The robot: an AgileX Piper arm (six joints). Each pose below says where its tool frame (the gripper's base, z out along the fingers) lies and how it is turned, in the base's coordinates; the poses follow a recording.
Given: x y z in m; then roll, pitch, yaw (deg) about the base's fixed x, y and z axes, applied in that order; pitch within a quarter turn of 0, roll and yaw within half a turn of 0.
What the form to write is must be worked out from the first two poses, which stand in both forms.
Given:
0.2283, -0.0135, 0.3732, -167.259, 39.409, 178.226
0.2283, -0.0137, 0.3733, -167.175, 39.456, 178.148
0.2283, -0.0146, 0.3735, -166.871, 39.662, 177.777
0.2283, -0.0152, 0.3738, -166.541, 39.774, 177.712
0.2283, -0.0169, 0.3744, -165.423, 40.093, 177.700
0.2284, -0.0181, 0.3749, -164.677, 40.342, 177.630
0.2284, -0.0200, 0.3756, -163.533, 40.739, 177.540
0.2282, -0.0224, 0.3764, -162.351, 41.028, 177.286
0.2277, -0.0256, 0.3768, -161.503, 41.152, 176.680
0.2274, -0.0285, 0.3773, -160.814, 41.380, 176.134
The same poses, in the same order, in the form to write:
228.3, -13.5, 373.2, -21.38, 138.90, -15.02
228.3, -13.7, 373.3, -21.56, 138.84, -15.09
228.3, -14.6, 373.5, -22.30, 138.56, -15.32
228.3, -15.2, 373.8, -22.80, 138.37, -15.62
228.3, -16.9, 374.4, -24.29, 137.76, -16.64
228.4, -18.1, 374.9, -25.31, 137.32, -17.28
228.4, -20.0, 375.6, -26.83, 136.60, -18.22
228.2, -22.4, 376.4, -28.57, 135.96, -19.21
227.7, -25.6, 376.8, -30.27, 135.57, -19.95
227.4, -28.5, 377.3, -31.63, 135.13, -20.46

